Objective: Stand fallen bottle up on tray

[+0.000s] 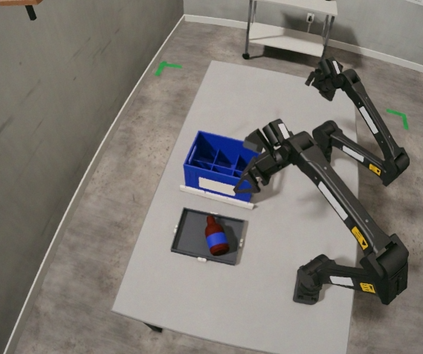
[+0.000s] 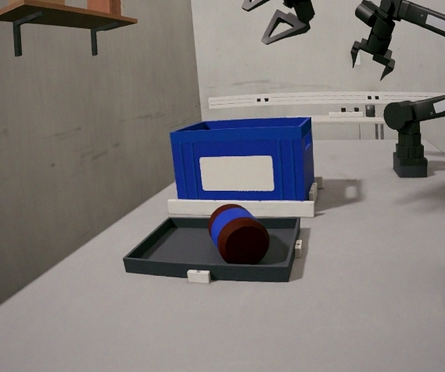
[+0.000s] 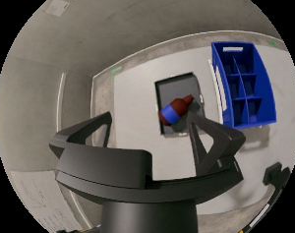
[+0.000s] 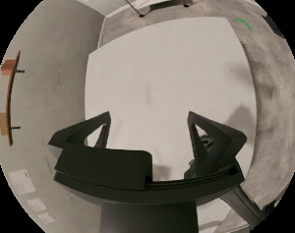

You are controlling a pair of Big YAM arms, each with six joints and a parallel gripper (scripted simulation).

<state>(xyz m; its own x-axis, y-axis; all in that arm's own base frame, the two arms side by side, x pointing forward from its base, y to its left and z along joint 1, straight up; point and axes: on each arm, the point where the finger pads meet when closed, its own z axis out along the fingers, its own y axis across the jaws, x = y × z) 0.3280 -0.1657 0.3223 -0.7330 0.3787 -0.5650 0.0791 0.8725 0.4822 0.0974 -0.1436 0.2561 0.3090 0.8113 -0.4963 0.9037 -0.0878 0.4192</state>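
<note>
My left hand is 320 mm above the bottle, 60 mm short of it and 40 mm to the right of it. Round my left hand: tray 350 mm below, 90 mm ahead, 40 mm to the left; blue crate 280 mm below, 230 mm to the right, 90 mm ahead.
</note>
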